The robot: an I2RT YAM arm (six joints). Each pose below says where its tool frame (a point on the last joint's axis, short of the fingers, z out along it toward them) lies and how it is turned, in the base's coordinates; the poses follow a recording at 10 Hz.
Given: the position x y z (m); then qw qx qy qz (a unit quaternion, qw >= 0).
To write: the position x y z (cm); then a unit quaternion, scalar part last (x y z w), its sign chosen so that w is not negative. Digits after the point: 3 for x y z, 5 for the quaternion.
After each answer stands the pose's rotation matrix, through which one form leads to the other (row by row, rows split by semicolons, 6 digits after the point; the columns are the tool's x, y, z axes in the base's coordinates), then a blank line. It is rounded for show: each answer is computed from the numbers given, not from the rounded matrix.
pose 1, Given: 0.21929 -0.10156 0.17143 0.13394 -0.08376 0.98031 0.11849
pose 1, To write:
21.929 -10.156 17.143 -0.08376 0.98031 0.11849 0.13394
-0.950089 -0.195962 0.242755; -0.132480 0.957889 0.254751; -0.282454 0.209876 -0.936041

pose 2, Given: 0.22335 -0.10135 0.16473 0.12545 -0.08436 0.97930 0.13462
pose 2, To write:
22.335 -10.135 16.473 -0.08436 0.97930 0.13462 0.12545
-0.954292 -0.199003 0.222992; -0.131451 0.949522 0.284831; -0.268418 0.242500 -0.932280

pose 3, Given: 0.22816 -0.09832 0.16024 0.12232 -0.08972 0.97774 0.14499
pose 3, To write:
22.816 -9.832 16.024 -0.08972 0.97774 0.14499 0.12232
-0.953977 -0.210914 0.213175; -0.139974 0.941857 0.305471; -0.265209 0.261573 -0.928032

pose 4, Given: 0.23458 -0.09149 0.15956 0.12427 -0.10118 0.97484 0.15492
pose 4, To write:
23.458 -9.149 15.956 -0.10118 0.97484 0.15492 0.12427
-0.948639 -0.235774 0.210938; -0.158766 0.931524 0.327194; -0.273638 0.276899 -0.921113

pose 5, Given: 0.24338 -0.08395 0.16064 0.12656 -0.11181 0.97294 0.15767
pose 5, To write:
24.338 -8.395 16.064 -0.11181 0.97294 0.15767 0.12656
-0.942962 -0.257481 0.211014; -0.177661 0.925277 0.335111; -0.281531 0.278508 -0.918245

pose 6, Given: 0.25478 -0.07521 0.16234 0.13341 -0.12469 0.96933 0.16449
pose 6, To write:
25.478 -7.521 16.234 -0.12469 0.96933 0.16449 0.13341
-0.933309 -0.285620 0.217615; -0.197842 0.914791 0.352159; -0.299656 0.285619 -0.910290

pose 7, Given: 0.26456 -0.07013 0.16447 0.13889 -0.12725 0.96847 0.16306
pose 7, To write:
26.456 -7.013 16.447 -0.12725 0.96847 0.16306 0.13889
-0.929034 -0.291769 0.227522; -0.201180 0.914438 0.351183; -0.310519 0.280488 -0.908243

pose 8, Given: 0.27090 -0.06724 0.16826 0.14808 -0.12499 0.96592 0.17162
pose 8, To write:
27.090 -6.724 16.826 -0.12499 0.96592 0.17162 0.14808
-0.924900 -0.292286 0.243164; -0.190633 0.909849 0.368558; -0.328967 0.294524 -0.897238

